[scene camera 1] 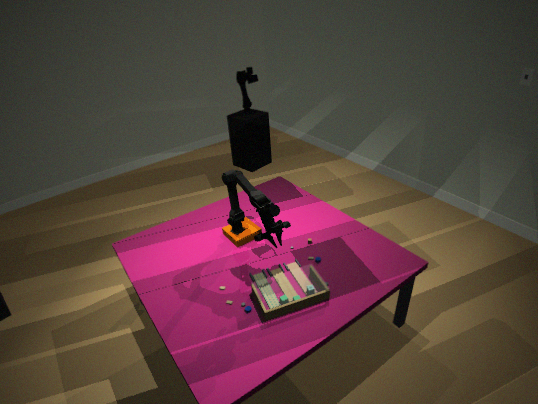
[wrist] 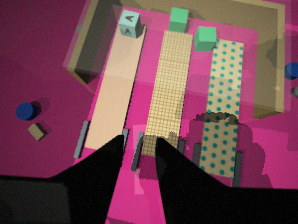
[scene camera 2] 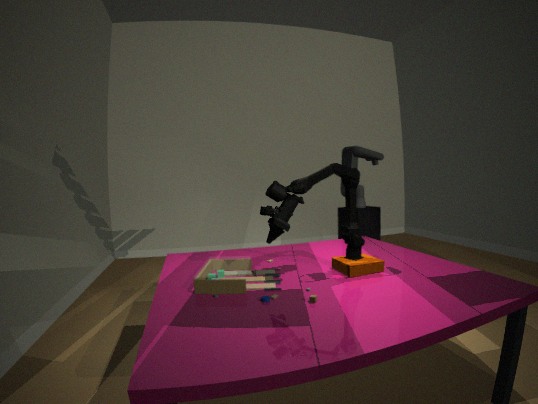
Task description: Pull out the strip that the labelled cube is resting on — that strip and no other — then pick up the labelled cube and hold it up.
Labels:
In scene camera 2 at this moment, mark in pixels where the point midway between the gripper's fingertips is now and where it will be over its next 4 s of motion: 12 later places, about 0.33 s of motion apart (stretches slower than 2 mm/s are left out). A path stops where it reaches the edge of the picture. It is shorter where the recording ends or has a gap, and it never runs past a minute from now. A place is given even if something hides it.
The gripper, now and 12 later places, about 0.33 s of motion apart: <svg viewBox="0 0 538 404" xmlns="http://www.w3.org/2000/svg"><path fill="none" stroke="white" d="M267 242L265 258L266 268L267 270L267 274L267 278L267 282L268 285L269 285L272 285L276 285L280 284L284 284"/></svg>

